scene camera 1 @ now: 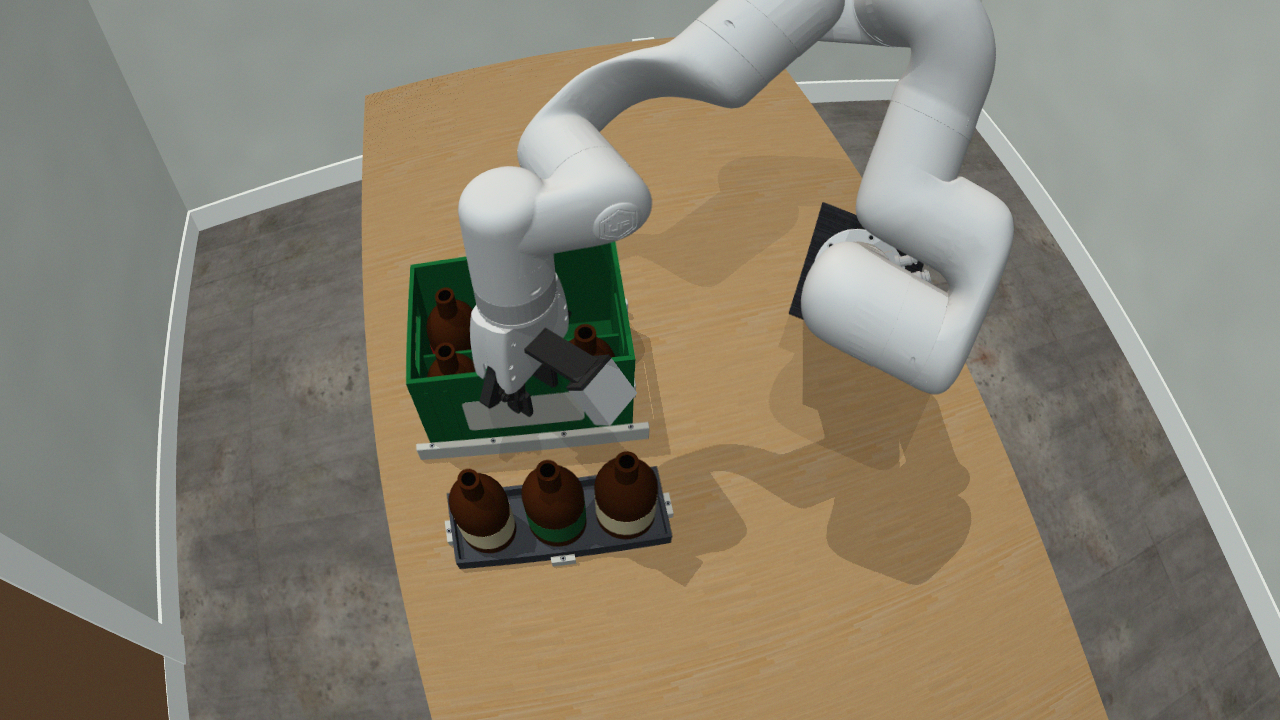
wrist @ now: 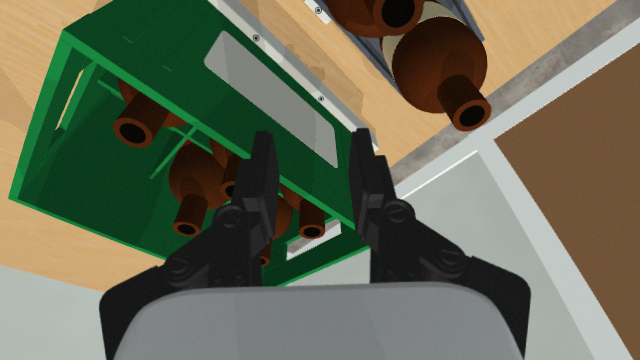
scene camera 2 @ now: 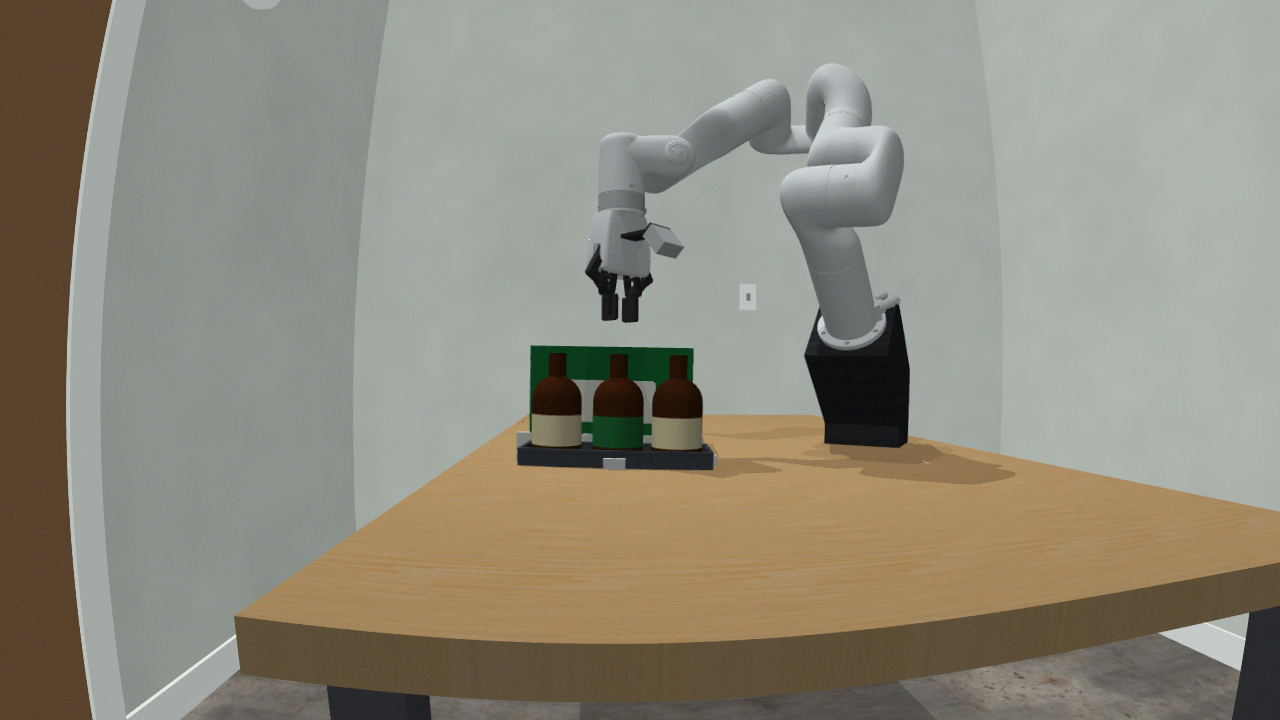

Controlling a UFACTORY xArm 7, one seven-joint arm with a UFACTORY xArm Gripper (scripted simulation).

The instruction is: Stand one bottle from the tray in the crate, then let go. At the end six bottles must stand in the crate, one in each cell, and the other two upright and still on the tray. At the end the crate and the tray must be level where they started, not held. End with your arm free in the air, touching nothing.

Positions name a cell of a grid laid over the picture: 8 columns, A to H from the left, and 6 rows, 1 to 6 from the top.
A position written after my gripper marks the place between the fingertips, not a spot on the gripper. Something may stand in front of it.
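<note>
You'd see my gripper at (scene camera 1: D4), and the gripper's also there in the wrist view (wrist: D3) and in scene camera 2 (scene camera 2: D3). There's a crate (scene camera 1: C4) too, and that crate shows again in the wrist view (wrist: C2) and in scene camera 2 (scene camera 2: D4). And I can see a grey rail (scene camera 1: D4).
</note>
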